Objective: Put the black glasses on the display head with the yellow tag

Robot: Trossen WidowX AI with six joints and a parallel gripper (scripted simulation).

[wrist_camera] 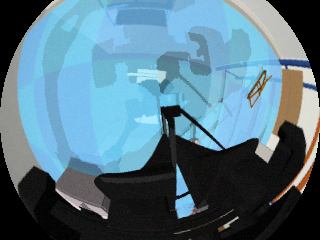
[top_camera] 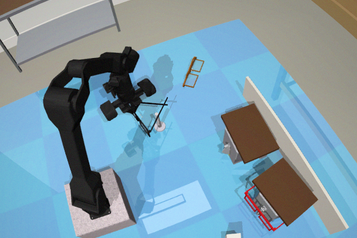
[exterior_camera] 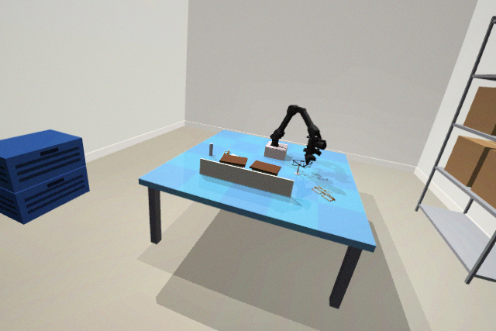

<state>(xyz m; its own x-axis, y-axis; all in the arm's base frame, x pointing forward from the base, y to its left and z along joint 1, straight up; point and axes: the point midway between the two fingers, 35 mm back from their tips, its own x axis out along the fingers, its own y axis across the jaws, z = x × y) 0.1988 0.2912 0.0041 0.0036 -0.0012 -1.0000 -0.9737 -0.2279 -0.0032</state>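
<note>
Right now the white post is 7 cm ahead of my gripper tip, 6 cm to the right of it and 4 cm below it. Also, from my gripper tip: white board: 41 cm ahead, 36 cm to the right.
</note>
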